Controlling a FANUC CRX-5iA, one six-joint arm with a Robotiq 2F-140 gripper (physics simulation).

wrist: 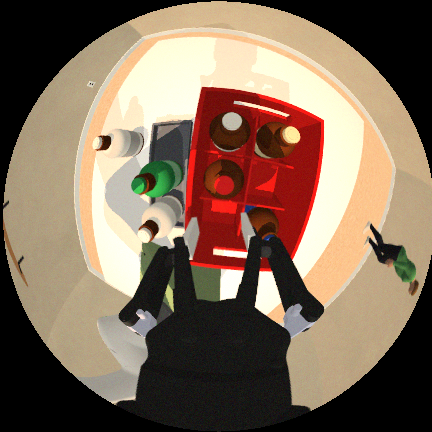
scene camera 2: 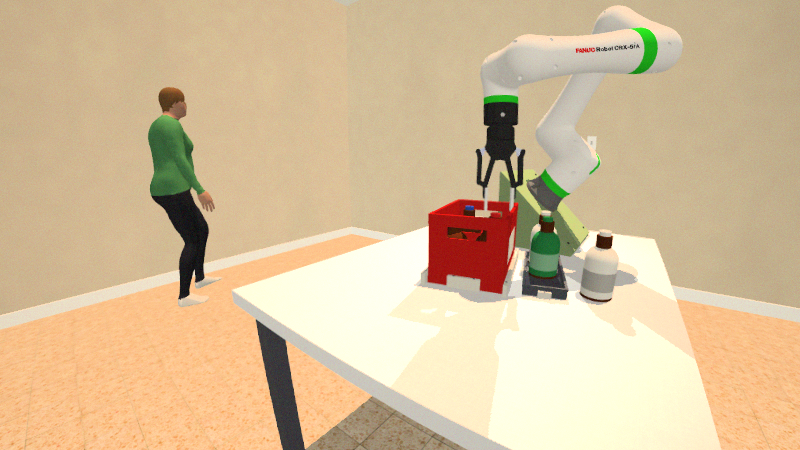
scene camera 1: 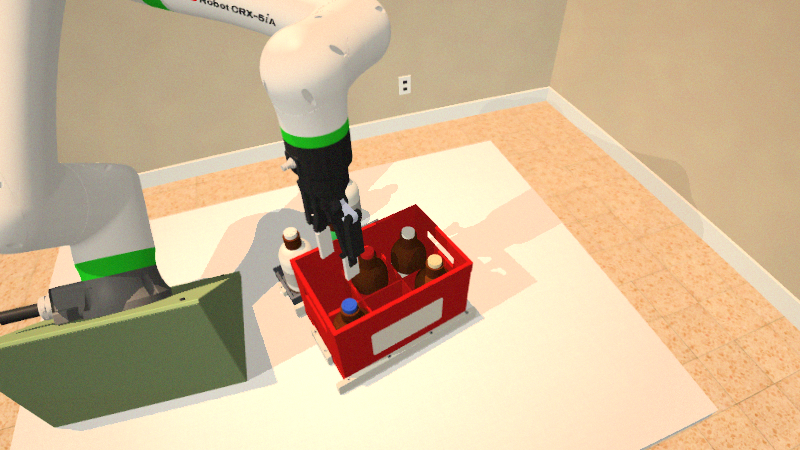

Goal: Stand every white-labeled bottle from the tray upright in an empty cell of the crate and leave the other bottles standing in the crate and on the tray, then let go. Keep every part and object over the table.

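Where they show: gripper, fingertip midpoint: [wrist: 218, 222] [scene camera 2: 498, 210] [scene camera 1: 339, 264]; arm's base, link origin: [scene camera 2: 540, 196] [scene camera 1: 128, 305].
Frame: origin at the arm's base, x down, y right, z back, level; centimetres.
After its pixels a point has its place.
Observation:
My gripper [scene camera 1: 337, 256] @(z -36.9, x 0.5, y 7.7 cm) [scene camera 2: 498, 205] @(z -36.9, x 0.5, y 7.7 cm) [wrist: 218, 222] @(z -36.9, x 0.5, y 7.7 cm) is open and empty, fingertips near rim height over an empty corner cell of the red crate [scene camera 1: 458, 285] @(z -55.1, x 3.7, y 19.7 cm) [scene camera 2: 447, 251] @(z -57.4, x 7.9, y 14.6 cm) [wrist: 310, 200] @(z -44.2, x -0.9, y 20.2 cm). One finger is close to the blue-capped bottle [scene camera 1: 349, 314] @(z -34.6, x 1.2, y 18.1 cm) [wrist: 262, 220] @(z -37.4, x 4.5, y 15.6 cm). The red-capped [scene camera 1: 372, 275] @(z -42.3, x 4.6, y 9.7 cm) [wrist: 217, 172] @(z -43.7, x 4.0, y 5.9 cm), silver-capped [scene camera 1: 407, 256] @(z -50.4, x 4.7, y 8.4 cm) [wrist: 229, 135] @(z -49.9, x 3.1, y 6.3 cm) and cream-capped [scene camera 1: 429, 275] @(z -51.3, x 3.1, y 15.6 cm) [wrist: 272, 140] @(z -51.5, x 4.1, y 13.2 cm) brown bottles stand in other cells; another cell is empty. On the dark tray [scene camera 2: 531, 288] @(z -54.0, x 14.8, y -5.2 cm) [wrist: 172, 142] @(z -48.2, x 16.0, y -6.9 cm) stand a green bottle [scene camera 2: 543, 251] @(z -43.7, x 8.7, y -6.1 cm) [wrist: 162, 177] @(z -41.0, x 5.1, y -3.5 cm) and a white bottle [scene camera 1: 288, 263] @(z -28.8, x 6.2, y -2.1 cm) [wrist: 161, 218] @(z -33.1, x 5.1, y -2.9 cm).
Another white bottle with a grey band [scene camera 1: 352, 193] @(z -48.4, x 6.5, y -16.4 cm) [scene camera 2: 599, 268] @(z -51.0, x 8.7, y -19.1 cm) [wrist: 120, 142] @(z -47.2, x 6.5, y -16.2 cm) stands upright on the table [scene camera 2: 559, 363] @(z -77.7, x 16.6, y -13.5 cm) beside the tray. The green robot pedestal [scene camera 1: 139, 358] @(z -0.7, x 1.1, y 10.9 cm) [scene camera 2: 511, 209] is near the crate. A person [scene camera 2: 173, 162] [wrist: 397, 257] stands away from the table.

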